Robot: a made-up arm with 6 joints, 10 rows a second.
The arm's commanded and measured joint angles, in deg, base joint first. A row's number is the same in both.
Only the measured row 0 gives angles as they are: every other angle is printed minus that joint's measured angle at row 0.
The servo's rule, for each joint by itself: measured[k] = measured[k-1] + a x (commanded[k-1-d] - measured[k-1]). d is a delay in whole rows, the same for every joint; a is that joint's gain. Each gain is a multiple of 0.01, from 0.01 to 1. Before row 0 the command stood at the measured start. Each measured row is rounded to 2 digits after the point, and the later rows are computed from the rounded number. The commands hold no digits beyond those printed.
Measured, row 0:
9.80 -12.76 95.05 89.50 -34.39 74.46
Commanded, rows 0 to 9:
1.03 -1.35 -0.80 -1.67 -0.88 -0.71
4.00 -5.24 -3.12 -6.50 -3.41 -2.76
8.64 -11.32 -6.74 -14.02 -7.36 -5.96
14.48 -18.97 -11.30 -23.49 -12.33 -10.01
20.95 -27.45 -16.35 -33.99 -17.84 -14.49
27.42 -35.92 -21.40 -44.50 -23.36 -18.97
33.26 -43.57 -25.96 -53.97 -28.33 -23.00
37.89 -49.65 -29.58 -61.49 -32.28 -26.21
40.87 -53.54 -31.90 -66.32 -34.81 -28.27
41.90 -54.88 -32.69 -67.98 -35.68 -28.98
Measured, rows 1 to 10:
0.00 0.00 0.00 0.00 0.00 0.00
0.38 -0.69 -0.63 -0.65 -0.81 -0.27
1.72 -3.01 -2.60 -2.93 -3.20 -1.22
4.28 -7.25 -5.87 -7.26 -7.03 -3.02
8.05 -13.23 -10.16 -13.59 -11.91 -5.68
12.82 -20.48 -15.05 -21.55 -17.37 -9.03
18.22 -28.35 -20.07 -30.50 -22.88 -12.81
23.78 -36.11 -24.72 -39.65 -27.89 -16.68
29.00 -43.02 -28.56 -48.17 -31.93 -20.30
33.39 -48.39 -31.20 -55.25 -34.58 -23.33
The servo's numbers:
d 1
a 0.37 0.51 0.79 0.39 0.92 0.38

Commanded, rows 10 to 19:
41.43 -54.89 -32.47 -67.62 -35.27 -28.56
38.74 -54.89 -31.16 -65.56 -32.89 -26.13
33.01 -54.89 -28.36 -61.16 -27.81 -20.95
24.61 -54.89 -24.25 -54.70 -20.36 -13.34
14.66 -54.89 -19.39 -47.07 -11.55 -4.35
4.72 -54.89 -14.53 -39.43 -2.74 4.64
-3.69 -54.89 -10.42 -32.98 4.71 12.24
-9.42 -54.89 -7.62 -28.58 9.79 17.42
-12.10 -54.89 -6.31 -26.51 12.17 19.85
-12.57 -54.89 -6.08 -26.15 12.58 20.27
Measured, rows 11 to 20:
36.54 -51.70 -32.38 -60.21 -35.59 -25.48
38.35 -53.33 -32.45 -63.10 -35.30 -26.65
38.49 -54.13 -31.43 -64.06 -33.08 -26.45
36.46 -54.52 -29.00 -62.93 -28.23 -24.36
32.08 -54.71 -25.25 -59.72 -20.99 -20.17
25.63 -54.80 -20.62 -54.79 -12.31 -14.16
17.89 -54.85 -15.81 -48.80 -3.51 -7.02
9.91 -54.87 -11.55 -42.63 4.05 0.30
2.76 -54.88 -8.45 -37.15 9.33 6.81
-2.74 -54.89 -6.76 -33.00 11.94 11.77

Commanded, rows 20 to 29:
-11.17 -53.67 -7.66 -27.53 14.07 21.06
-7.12 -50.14 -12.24 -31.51 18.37 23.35
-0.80 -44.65 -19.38 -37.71 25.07 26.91
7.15 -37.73 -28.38 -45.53 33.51 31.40
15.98 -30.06 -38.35 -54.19 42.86 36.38
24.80 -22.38 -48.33 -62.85 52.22 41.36
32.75 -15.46 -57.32 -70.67 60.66 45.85
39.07 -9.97 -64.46 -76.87 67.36 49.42
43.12 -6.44 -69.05 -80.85 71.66 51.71
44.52 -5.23 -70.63 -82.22 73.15 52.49
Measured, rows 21 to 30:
-6.38 -54.89 -6.22 -30.33 12.53 15.00
-8.15 -54.27 -7.36 -29.24 13.95 17.30
-7.77 -52.16 -11.22 -30.13 18.02 19.60
-5.19 -48.33 -17.67 -33.09 24.51 22.38
-0.62 -42.92 -26.13 -37.94 32.79 25.81
5.52 -36.36 -35.78 -44.28 42.05 29.83
12.65 -29.23 -45.69 -51.52 51.41 34.21
20.09 -22.21 -54.88 -58.99 59.92 38.63
27.11 -15.97 -62.45 -65.96 66.76 42.73
33.03 -11.11 -67.66 -71.77 71.27 46.14

